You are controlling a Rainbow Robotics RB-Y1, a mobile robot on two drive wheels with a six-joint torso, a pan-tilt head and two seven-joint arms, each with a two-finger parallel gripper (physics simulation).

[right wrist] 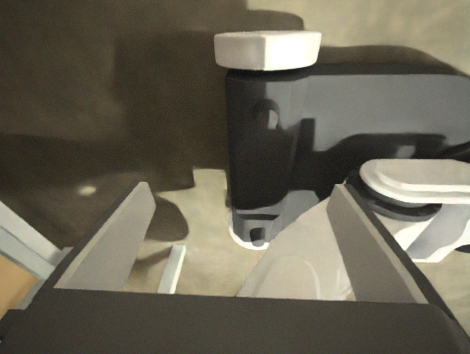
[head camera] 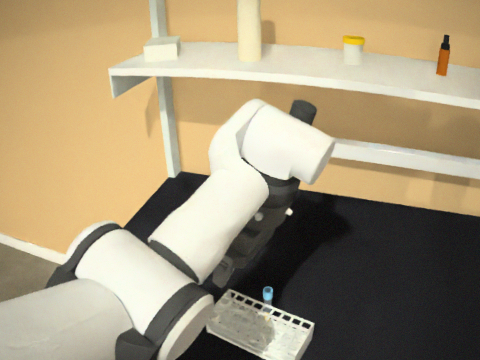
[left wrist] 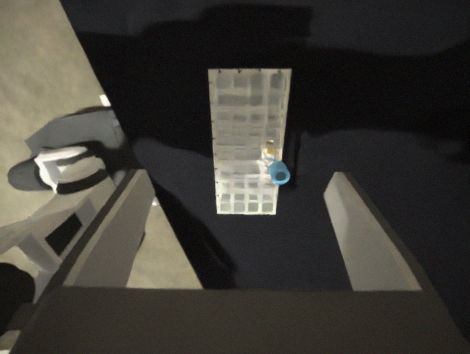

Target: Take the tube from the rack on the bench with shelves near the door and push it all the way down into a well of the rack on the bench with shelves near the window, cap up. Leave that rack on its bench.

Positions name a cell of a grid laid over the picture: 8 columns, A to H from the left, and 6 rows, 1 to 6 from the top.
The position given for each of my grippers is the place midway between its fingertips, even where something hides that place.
In view: my left gripper (head camera: D5), my right gripper (right wrist: E4) and a white tube rack (left wrist: E2).
The right wrist view does not show the white tube rack: it is out of frame.
